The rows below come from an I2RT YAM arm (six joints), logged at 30 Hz.
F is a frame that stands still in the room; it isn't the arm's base.
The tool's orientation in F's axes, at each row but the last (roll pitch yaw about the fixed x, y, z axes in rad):
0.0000 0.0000 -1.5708
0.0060 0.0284 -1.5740
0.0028 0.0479 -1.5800
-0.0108 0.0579 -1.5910
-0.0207 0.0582 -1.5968
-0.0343 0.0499 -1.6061
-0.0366 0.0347 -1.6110
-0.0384 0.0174 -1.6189
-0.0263 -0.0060 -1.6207
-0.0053 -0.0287 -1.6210
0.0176 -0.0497 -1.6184
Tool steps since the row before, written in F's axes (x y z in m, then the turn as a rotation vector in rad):
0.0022 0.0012 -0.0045 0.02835 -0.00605 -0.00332
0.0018 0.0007 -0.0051 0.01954 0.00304 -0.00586
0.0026 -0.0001 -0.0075 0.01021 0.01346 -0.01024
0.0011 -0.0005 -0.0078 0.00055 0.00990 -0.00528
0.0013 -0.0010 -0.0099 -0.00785 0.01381 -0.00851
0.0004 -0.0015 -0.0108 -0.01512 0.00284 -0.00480
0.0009 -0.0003 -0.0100 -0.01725 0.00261 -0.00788
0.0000 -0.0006 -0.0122 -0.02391 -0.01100 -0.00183
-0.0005 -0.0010 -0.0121 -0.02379 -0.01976 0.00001
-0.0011 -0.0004 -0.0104 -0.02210 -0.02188 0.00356
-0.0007 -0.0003 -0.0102 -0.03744 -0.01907 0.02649
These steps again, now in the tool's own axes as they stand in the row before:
-0.0012 0.0022 -0.0045 0.00605 0.02835 -0.00332
-0.0006 0.0018 -0.0051 -0.00293 0.01949 -0.00606
0.0004 0.0026 -0.0075 -0.01305 0.01006 -0.01091
0.0009 0.0012 -0.0077 -0.00959 0.00041 -0.00584
0.0015 0.0015 -0.0098 -0.01308 -0.00801 -0.00945
0.0020 0.0008 -0.0107 -0.00206 -0.01503 -0.00543
0.0006 0.0013 -0.0099 -0.00164 -0.01704 -0.00857
0.0008 0.0005 -0.0122 0.01217 -0.02327 -0.00251
0.0010 -0.0001 -0.0121 0.02092 -0.02276 -0.00071
0.0002 -0.0010 -0.0104 0.02305 -0.02099 0.00279
-0.0002 -0.0009 -0.0102 0.02212 -0.03604 0.02606

